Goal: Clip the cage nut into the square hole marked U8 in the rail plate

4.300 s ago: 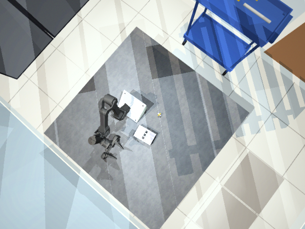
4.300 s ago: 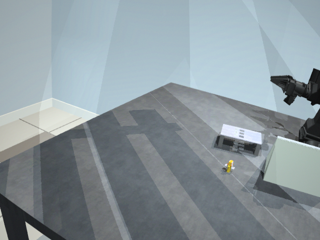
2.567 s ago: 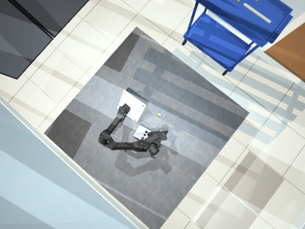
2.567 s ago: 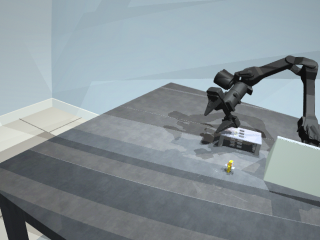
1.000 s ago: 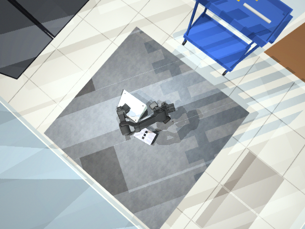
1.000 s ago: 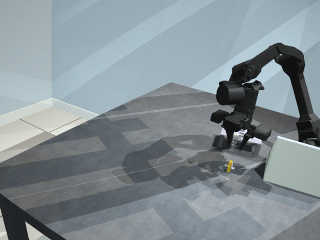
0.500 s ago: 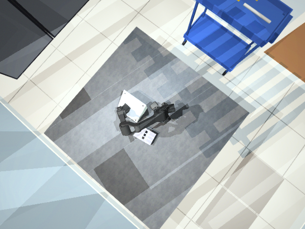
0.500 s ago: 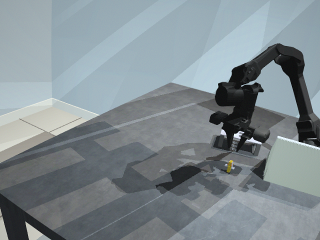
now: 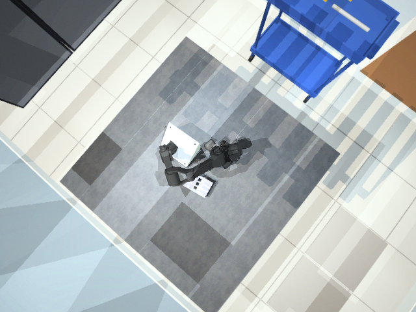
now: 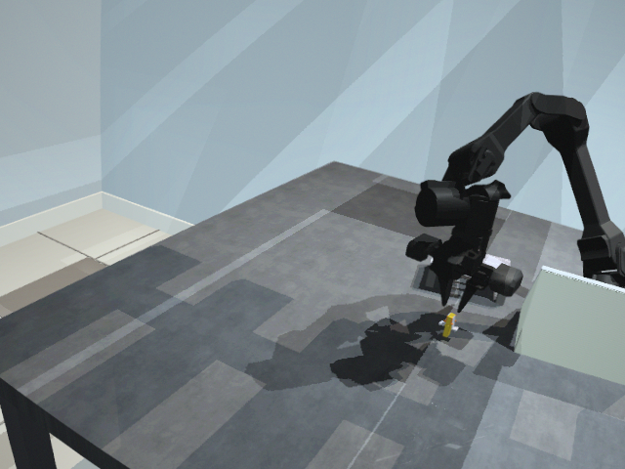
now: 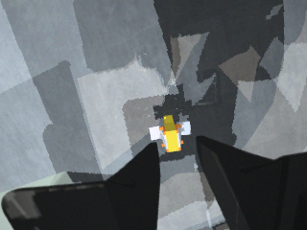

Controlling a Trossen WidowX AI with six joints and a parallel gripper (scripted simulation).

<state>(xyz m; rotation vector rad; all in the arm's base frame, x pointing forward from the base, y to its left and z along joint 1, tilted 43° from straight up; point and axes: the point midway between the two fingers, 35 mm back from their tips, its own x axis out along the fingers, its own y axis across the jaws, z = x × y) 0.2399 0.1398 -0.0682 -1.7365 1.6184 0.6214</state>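
Right now my gripper tip is 3 cm above the cage nut.
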